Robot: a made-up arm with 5 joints.
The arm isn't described. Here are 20 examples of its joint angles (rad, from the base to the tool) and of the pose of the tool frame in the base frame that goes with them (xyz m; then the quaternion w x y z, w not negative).
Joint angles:
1: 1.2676 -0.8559 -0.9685 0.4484 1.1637
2: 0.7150 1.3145 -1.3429 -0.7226 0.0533
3: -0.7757 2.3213 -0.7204 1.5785 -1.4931
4: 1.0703 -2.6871 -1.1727 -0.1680 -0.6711
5: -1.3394 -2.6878 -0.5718 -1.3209 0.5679
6: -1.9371 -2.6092 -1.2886 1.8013 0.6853
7: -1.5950 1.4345 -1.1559 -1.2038 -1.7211
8: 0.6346 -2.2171 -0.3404 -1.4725 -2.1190
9: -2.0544 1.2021 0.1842 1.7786 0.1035
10: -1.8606 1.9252 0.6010 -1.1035 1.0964
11: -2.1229 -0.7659 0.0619 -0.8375 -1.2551
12: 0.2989 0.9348 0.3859 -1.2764 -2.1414
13: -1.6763 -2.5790 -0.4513 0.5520 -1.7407
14: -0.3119 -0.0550 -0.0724 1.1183 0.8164
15: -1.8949 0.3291 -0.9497 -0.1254 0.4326
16: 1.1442 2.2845 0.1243 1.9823 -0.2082
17: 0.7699 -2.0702 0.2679 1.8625 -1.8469
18: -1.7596 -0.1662 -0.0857 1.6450 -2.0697
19: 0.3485 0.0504 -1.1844 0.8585 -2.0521
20: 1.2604 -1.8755 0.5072 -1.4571 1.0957
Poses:
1: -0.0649 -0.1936 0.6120 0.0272 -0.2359 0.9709 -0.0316
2: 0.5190 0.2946 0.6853 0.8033 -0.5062 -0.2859 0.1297
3: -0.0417 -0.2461 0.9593 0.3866 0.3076 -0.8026 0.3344
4: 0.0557 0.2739 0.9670 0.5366 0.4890 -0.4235 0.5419
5: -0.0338 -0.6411 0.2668 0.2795 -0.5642 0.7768 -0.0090
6: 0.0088 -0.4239 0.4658 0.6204 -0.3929 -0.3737 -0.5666
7: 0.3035 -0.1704 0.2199 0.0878 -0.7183 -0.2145 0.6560
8: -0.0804 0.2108 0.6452 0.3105 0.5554 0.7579 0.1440
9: -0.1002 -0.2771 0.5879 0.2245 -0.1382 -0.9642 -0.0282
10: -0.0566 -0.6623 0.4261 0.0995 -0.4760 0.8651 -0.1230
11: 0.1352 0.1346 0.0545 0.4253 0.4722 0.6670 -0.3890
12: 0.1609 0.0894 0.3222 0.4047 0.4287 0.2105 -0.7799
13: -0.0539 -0.4711 0.0374 0.6127 -0.3967 0.6756 -0.1038
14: 0.0669 0.1983 0.3534 0.3019 -0.1928 -0.0410 0.9327
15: 0.5080 0.0278 0.5184 0.8319 0.3464 -0.1872 0.3910
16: -0.2169 0.1575 0.3490 0.3686 0.1012 0.3798 -0.8424
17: -0.0219 -0.3547 0.5864 0.5946 -0.3953 0.3886 -0.5824
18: 0.4481 0.0723 0.5066 0.5523 0.7968 0.0748 0.2334
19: 0.4972 -0.1686 0.5763 0.8429 -0.4857 -0.0861 -0.2149
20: -0.0280 -0.1925 0.8334 0.4054 -0.5417 0.1561 -0.7196
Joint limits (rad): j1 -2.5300..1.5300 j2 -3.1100..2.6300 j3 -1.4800..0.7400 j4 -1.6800..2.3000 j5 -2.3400..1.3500
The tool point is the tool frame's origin. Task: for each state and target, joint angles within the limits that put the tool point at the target. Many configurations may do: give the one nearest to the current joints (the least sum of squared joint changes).
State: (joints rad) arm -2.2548 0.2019 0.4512 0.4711 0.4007
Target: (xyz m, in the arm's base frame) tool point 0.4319 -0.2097 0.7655
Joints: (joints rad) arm -1.6338 0.2367 0.4571 0.1261 0.1121
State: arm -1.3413 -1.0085 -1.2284 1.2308 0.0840
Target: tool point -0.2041 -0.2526 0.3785
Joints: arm -1.0370 -1.3243 -1.2949 1.6214 0.3448
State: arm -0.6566 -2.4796 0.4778 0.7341 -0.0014
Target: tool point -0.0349 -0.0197 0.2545
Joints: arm -0.3774 -2.4322 0.7400 1.4777 0.4459
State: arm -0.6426 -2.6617 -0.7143 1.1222 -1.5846
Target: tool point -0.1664 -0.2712 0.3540
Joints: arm 0.1054 -2.1445 -0.1769 1.8960 -1.1741
